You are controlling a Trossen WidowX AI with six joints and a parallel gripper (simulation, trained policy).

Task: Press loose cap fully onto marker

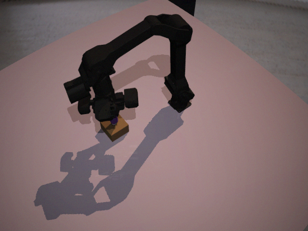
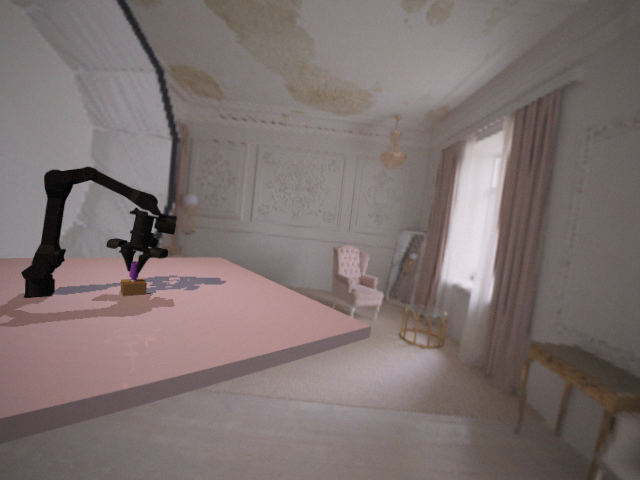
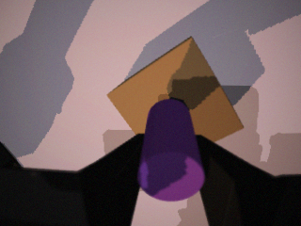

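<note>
The purple cap lies 1 cm above my gripper tip. The rest, counted from my gripper tip: brown holder block (6 cm below).
</note>
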